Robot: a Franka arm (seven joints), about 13 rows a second.
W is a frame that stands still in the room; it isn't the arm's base.
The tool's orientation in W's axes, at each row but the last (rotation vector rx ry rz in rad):
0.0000 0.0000 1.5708
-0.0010 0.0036 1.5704
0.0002 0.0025 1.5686
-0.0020 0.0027 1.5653
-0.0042 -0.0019 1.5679
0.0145 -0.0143 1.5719
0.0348 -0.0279 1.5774
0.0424 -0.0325 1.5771
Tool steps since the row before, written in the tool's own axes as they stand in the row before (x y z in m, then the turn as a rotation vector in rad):
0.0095 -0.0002 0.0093 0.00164 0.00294 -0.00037
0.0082 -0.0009 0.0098 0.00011 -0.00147 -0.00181
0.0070 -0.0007 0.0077 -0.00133 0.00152 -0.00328
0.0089 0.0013 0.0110 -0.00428 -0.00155 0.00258
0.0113 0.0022 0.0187 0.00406 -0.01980 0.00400
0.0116 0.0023 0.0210 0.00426 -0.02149 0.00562
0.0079 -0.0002 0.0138 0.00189 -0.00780 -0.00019
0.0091 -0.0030 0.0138 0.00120 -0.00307 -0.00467
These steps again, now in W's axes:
0.0002 0.0095 0.0093 -0.00294 0.00164 -0.00037
0.0009 0.0082 0.0098 0.00147 0.00010 -0.00181
0.0007 0.0070 0.0077 -0.00153 -0.00133 -0.00328
-0.0012 0.0089 0.0110 0.00153 -0.00428 0.00259
-0.0022 0.0113 0.0187 0.01980 0.00401 0.00407
-0.0023 0.0112 0.0212 0.02149 0.00418 0.00569
0.0002 0.0073 0.0141 0.00779 0.00195 -0.00015
0.0030 0.0085 0.0142 0.00303 0.00144 -0.00463

